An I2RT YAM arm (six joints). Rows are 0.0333 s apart.
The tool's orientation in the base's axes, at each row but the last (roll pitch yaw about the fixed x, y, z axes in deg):
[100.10, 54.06, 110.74]
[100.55, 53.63, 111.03]
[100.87, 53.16, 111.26]
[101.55, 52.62, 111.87]
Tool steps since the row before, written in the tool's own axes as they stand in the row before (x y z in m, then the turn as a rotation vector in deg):
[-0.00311, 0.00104, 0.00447, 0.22, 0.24, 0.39]
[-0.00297, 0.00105, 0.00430, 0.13, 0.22, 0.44]
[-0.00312, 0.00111, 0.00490, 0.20, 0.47, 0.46]
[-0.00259, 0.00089, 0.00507, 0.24, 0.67, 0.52]
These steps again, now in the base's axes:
[0.00486, 0.00010, 0.00266, 0.30, 0.40, -0.08]
[0.00469, 0.00013, 0.00254, 0.37, 0.34, -0.02]
[0.00531, 0.00020, 0.00260, 0.35, 0.59, 0.06]
[0.00540, 0.00035, 0.00197, 0.38, 0.78, 0.14]

